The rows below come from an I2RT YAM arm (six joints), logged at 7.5 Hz.
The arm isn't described. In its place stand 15 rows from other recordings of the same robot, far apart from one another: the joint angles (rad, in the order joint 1, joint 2, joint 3, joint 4, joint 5, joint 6), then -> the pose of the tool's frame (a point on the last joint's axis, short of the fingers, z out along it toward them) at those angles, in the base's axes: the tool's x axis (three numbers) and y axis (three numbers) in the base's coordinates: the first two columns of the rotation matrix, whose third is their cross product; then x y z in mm.
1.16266 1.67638 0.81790 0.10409 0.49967 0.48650 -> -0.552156, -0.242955, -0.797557, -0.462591, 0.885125, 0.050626, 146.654, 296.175, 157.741
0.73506 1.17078 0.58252 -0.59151 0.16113 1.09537 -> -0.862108, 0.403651, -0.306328, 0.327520, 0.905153, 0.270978, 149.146, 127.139, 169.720
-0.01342 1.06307 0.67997 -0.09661 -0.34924 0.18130 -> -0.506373, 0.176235, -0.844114, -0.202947, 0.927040, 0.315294, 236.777, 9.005, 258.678
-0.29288 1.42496 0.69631 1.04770 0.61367 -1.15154 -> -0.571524, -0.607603, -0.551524, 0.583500, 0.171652, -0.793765, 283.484, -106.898, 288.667
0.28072 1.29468 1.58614 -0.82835 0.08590 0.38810 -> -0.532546, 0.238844, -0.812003, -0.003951, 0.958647, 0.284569, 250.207, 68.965, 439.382
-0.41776 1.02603 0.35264 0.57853 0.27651 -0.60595 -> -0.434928, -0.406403, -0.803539, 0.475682, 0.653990, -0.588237, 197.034, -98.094, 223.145
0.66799 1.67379 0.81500 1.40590 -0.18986 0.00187 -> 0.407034, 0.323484, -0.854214, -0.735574, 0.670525, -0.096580, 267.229, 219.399, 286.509
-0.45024 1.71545 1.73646 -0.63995 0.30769 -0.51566 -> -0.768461, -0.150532, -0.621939, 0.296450, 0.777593, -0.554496, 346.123, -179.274, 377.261
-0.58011 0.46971 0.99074 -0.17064 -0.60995 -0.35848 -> 0.269110, -0.520190, -0.810544, 0.100054, 0.852137, -0.513664, 64.811, -18.091, 442.405
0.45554 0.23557 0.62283 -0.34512 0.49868 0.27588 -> 0.048045, 0.289923, -0.955843, 0.030824, 0.956062, 0.291538, 72.739, 16.676, 327.634
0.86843 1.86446 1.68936 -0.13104 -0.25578 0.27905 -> -0.433504, -0.099716, -0.895618, -0.806104, 0.487180, 0.335935, 284.819, 350.473, 349.919
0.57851 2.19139 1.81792 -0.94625 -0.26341 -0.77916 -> -0.168031, -0.920029, -0.353995, -0.984046, 0.177849, 0.004870, 372.081, 254.056, 189.776
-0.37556 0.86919 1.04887 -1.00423 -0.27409 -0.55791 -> -0.675924, -0.281336, -0.681158, -0.207093, 0.959533, -0.190811, 146.278, -47.316, 338.468
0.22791 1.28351 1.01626 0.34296 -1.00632 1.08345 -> -0.797418, 0.300286, -0.523406, -0.506009, 0.139805, 0.851122, 275.822, 94.850, 366.890
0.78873 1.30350 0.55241 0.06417 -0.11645 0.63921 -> -0.816823, 0.018473, -0.576592, -0.349728, 0.779023, 0.520397, 176.673, 183.724, 175.436
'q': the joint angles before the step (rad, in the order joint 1, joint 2, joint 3, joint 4, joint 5, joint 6). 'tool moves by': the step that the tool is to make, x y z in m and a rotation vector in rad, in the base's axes. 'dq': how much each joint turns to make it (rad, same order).
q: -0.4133, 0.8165, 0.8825, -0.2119, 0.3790, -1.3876
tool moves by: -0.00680, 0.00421, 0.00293, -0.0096, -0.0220, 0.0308
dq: 0.0008, -0.0343, -0.0068, -0.0020, -0.0298, -0.0042
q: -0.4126, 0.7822, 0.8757, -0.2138, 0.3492, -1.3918
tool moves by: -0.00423, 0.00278, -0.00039, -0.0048, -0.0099, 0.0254
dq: 0.0000, -0.0240, -0.0118, 0.0000, -0.0252, -0.0035
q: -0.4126, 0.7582, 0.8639, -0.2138, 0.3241, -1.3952
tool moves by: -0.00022, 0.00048, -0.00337, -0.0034, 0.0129, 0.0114
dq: 0.0000, -0.0054, -0.0119, -0.0008, -0.0104, -0.0100
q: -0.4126, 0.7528, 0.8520, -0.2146, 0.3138, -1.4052
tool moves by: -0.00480, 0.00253, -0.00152, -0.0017, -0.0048, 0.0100
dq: 0.0004, -0.0255, -0.0133, -0.0069, -0.0096, -0.0008
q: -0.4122, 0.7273, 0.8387, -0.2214, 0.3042, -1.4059
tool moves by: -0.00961, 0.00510, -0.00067, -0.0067, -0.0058, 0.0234
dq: 0.0004, -0.0477, -0.0141, -0.0237, -0.0225, -0.0065
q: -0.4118, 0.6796, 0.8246, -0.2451, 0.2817, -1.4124
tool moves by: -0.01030, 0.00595, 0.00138, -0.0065, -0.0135, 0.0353
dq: 0.0011, -0.0496, -0.0061, -0.0275, -0.0340, -0.0038
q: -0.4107, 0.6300, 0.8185, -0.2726, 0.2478, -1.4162
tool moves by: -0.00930, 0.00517, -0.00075, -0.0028, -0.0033, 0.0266
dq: 0.0011, -0.0450, -0.0077, -0.0324, -0.0253, -0.0034
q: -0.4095, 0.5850, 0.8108, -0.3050, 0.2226, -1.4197
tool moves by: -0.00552, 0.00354, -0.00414, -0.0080, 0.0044, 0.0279
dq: 0.0011, -0.0347, -0.0194, -0.0138, -0.0260, -0.0114
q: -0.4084, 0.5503, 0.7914, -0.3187, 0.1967, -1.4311
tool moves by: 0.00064, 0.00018, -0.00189, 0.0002, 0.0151, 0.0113
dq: 0.0005, 0.0011, -0.0023, -0.0092, -0.0103, -0.0068
